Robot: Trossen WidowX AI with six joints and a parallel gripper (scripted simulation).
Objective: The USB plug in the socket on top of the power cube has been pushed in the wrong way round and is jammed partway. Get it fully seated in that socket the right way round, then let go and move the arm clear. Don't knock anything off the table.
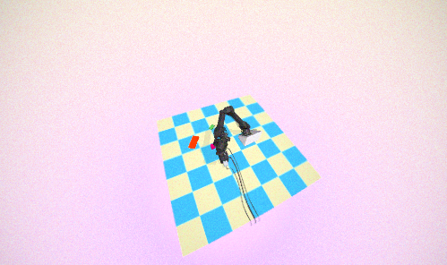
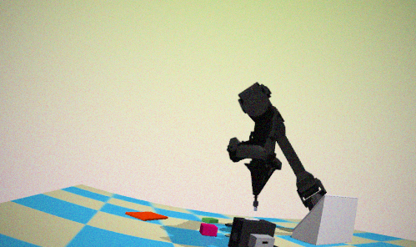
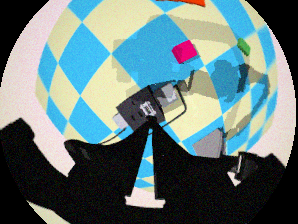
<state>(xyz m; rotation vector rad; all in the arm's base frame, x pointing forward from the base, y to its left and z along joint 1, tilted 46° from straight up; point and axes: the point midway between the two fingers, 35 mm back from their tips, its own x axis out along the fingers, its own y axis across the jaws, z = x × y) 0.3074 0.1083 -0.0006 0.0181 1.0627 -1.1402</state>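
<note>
My gripper tip is now 20 mm above the USB plug. Round my gripper tip: magenta block (50 mm ahead, 140 mm to the right, 120 mm below); green block (40 mm behind, 380 mm to the right, 130 mm below); orange slab (200 mm ahead, 280 mm to the right, 130 mm below).
</note>
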